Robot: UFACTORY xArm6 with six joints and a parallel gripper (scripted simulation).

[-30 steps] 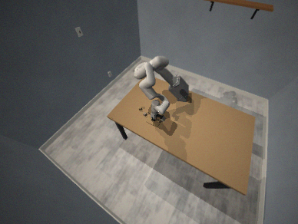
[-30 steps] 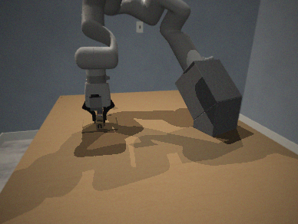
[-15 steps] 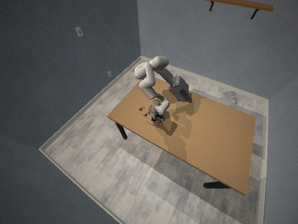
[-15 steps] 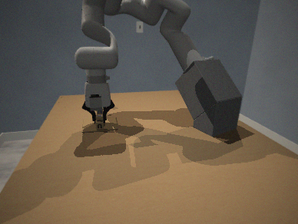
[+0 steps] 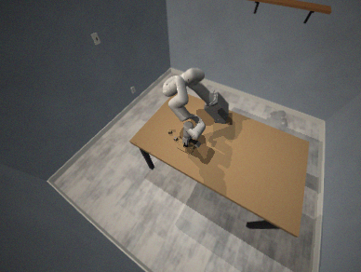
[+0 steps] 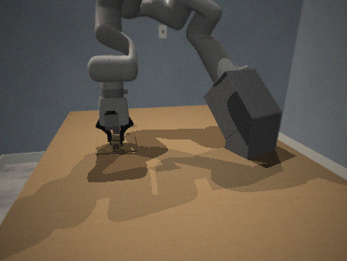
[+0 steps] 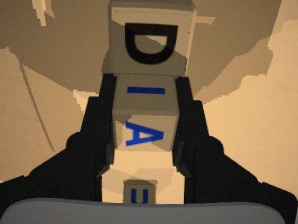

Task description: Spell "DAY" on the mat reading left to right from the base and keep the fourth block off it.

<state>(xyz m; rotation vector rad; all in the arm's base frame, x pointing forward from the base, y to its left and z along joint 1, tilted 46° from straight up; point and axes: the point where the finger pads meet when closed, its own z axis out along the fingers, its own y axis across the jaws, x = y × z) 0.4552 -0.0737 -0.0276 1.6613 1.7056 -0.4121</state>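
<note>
Now: hand 2 cm above the thin tan mat.
</note>
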